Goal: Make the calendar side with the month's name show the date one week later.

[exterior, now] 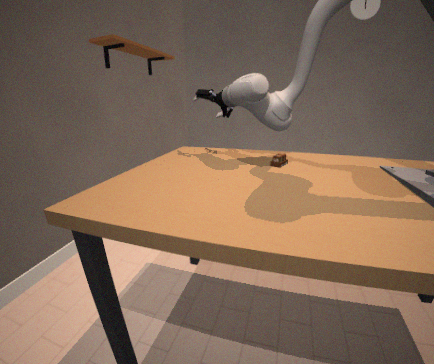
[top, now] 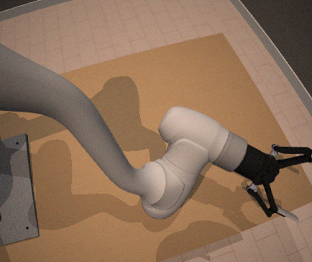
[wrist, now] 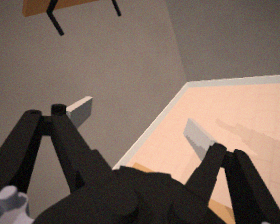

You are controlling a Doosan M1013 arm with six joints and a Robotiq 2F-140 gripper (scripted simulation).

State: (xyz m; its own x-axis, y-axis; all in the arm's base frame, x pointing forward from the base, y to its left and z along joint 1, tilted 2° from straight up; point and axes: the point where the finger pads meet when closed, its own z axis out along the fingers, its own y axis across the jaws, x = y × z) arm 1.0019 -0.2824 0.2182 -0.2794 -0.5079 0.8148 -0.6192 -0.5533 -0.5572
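Right now my hand is 39 cm past the cube, 21 cm to the right of it and 19 cm above it. Also, from my hand: tray: 39 cm behind, 23 cm to the left, 21 cm below.
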